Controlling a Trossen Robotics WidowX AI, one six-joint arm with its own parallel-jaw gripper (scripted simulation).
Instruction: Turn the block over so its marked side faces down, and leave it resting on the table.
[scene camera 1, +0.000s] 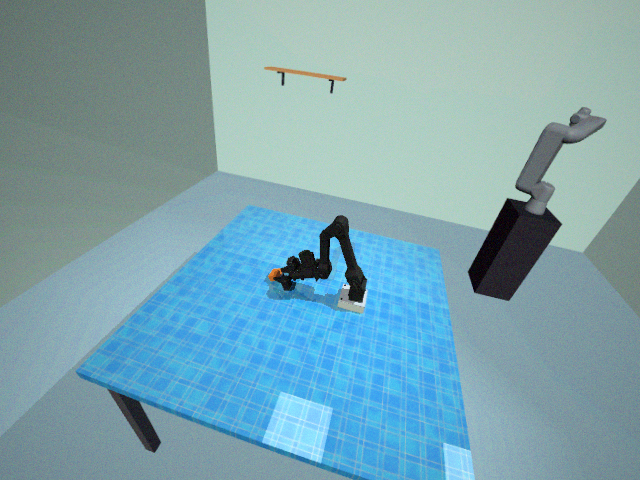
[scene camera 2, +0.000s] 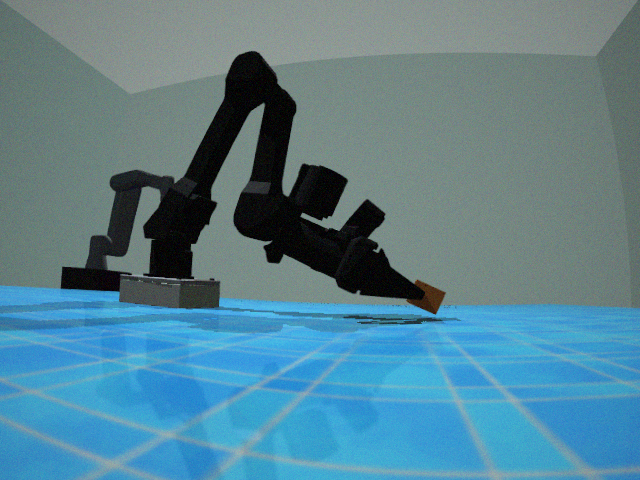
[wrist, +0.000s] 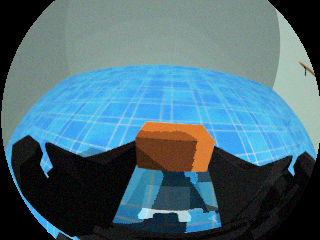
My gripper (scene camera 2: 422, 296) holds a block (wrist: 161, 146).
My gripper is seen too in the wrist view (wrist: 174, 147).
